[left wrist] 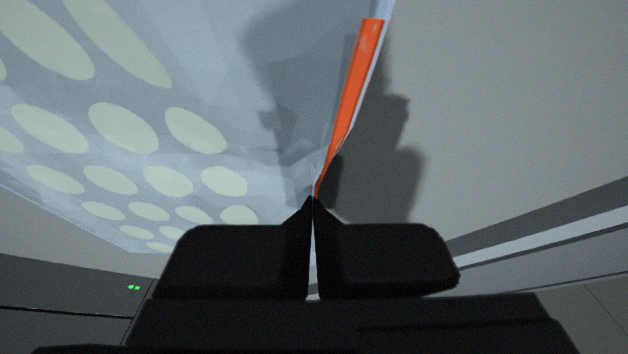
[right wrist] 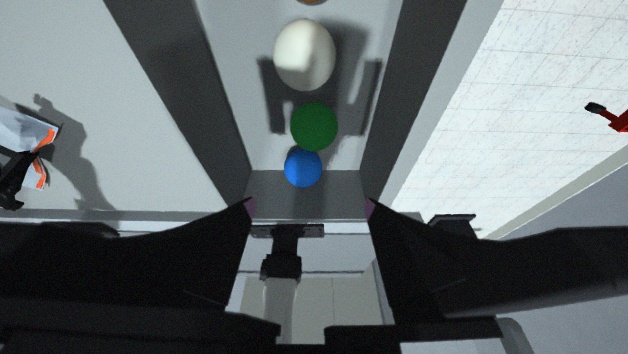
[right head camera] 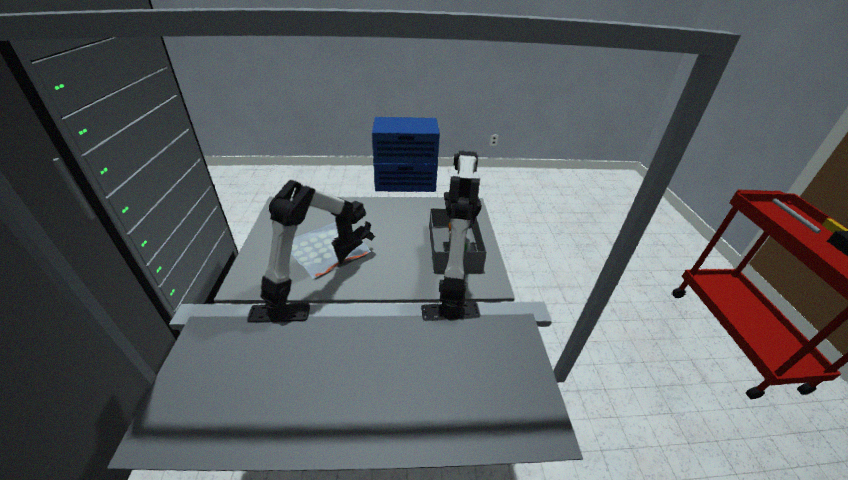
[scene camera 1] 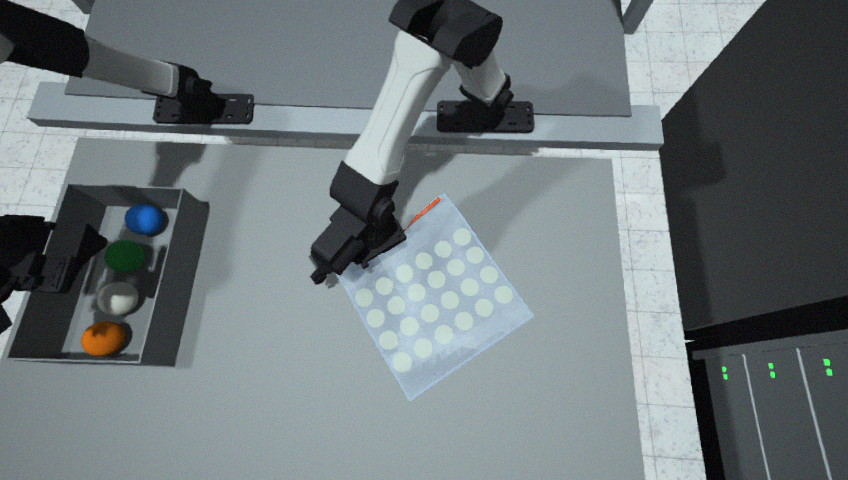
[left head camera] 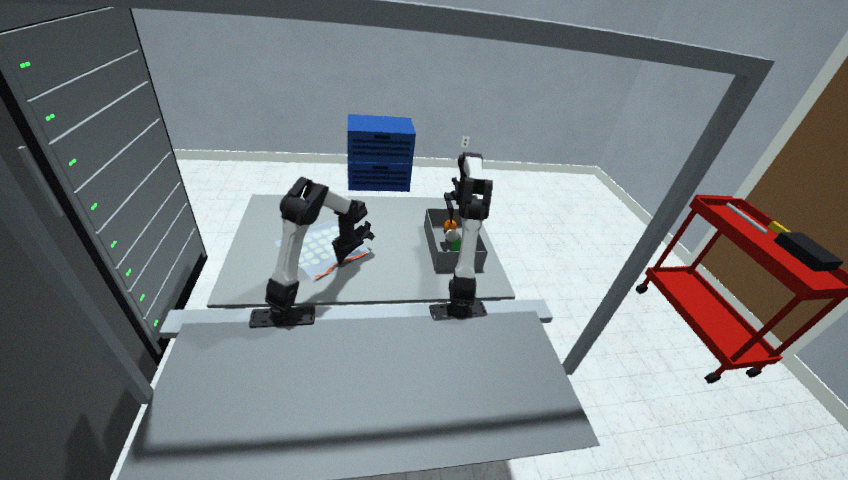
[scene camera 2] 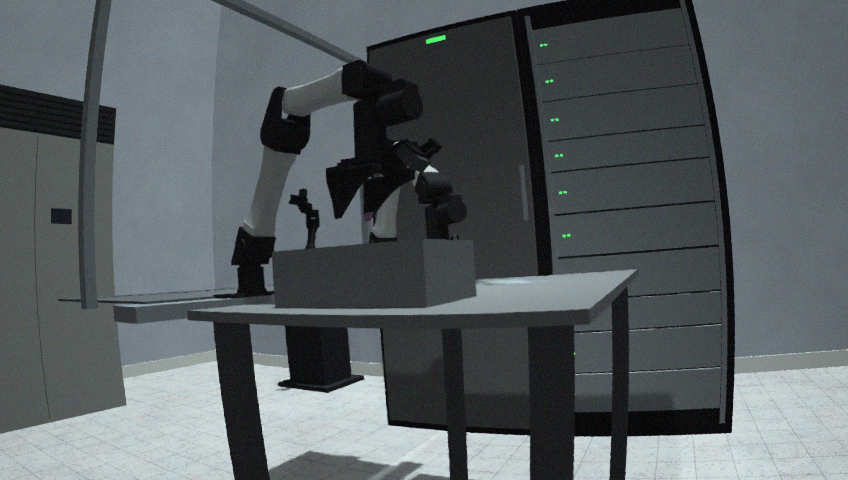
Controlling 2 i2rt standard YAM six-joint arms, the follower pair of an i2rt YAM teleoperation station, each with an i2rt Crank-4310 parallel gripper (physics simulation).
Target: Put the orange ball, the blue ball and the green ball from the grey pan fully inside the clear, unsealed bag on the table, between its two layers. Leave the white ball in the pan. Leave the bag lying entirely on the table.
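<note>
The clear bag (scene camera 1: 452,350) (left wrist: 215,65) with pale dots lies on the table, its orange-striped edge (scene camera 1: 423,212) (left wrist: 350,90) bent up at my left fingertips. My left gripper (left wrist: 312,198) is shut on that edge near one corner; whether it pinches one layer or both I cannot tell. The grey pan (scene camera 1: 178,285) (scene camera 2: 351,276) holds a blue ball (scene camera 1: 144,219) (right wrist: 303,168), green ball (scene camera 1: 124,255) (right wrist: 314,127), white ball (scene camera 1: 117,298) (right wrist: 304,55) and orange ball (scene camera 1: 102,338) (right wrist: 310,1) in a row. My right gripper (scene camera 2: 352,217) (right wrist: 310,200) is open and empty above the pan.
The pan's high walls surround the balls. The left forearm reaches across the table between pan and bag. A tall dark rack (scene camera 2: 630,196) stands beyond the bag's side; a red cart (left head camera: 702,208) stands off to the right in the head views.
</note>
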